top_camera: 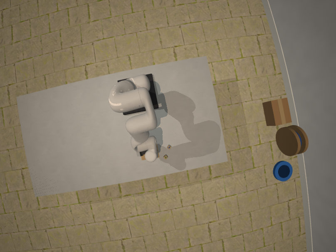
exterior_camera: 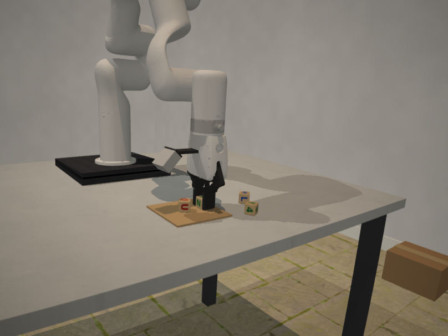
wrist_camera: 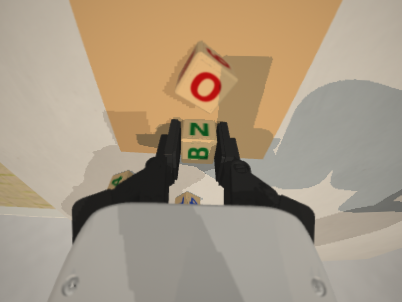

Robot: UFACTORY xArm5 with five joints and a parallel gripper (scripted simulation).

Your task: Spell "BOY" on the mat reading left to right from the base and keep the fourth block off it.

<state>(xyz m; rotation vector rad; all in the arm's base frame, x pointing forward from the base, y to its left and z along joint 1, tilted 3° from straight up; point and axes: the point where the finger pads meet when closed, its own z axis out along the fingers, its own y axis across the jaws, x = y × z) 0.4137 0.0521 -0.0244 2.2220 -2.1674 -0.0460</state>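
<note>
Now: hand 40 mm to the left of the tan mat and 20 mm above it.
</note>
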